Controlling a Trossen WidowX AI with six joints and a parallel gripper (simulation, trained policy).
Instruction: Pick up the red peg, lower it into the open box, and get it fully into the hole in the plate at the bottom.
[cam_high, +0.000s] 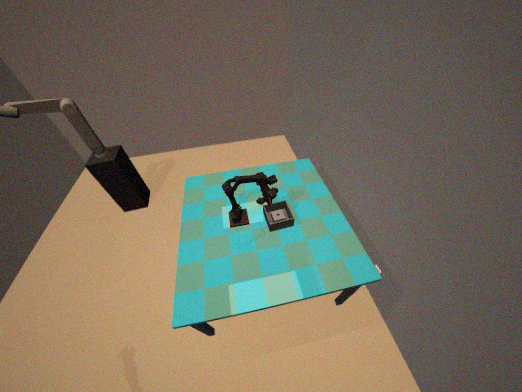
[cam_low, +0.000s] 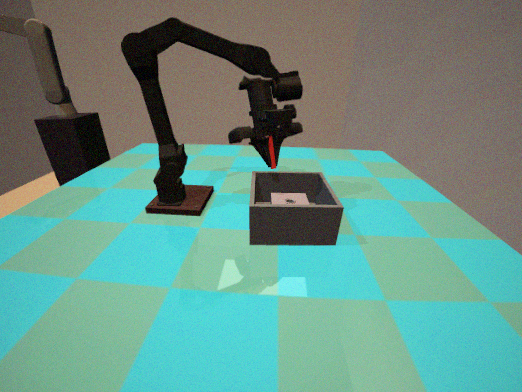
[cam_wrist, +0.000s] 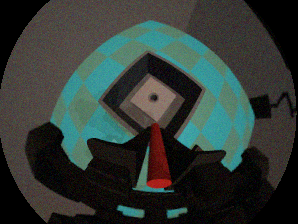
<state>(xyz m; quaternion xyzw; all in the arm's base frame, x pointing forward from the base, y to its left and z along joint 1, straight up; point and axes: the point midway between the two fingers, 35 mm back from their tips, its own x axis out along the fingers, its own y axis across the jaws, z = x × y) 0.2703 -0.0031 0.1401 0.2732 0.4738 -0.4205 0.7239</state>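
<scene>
My gripper tip is 1 cm to the right of the red peg and 3 cm below it. Also, from my gripper tip: grey box 4 cm ahead, 6 cm to the right, 10 cm below.
</scene>
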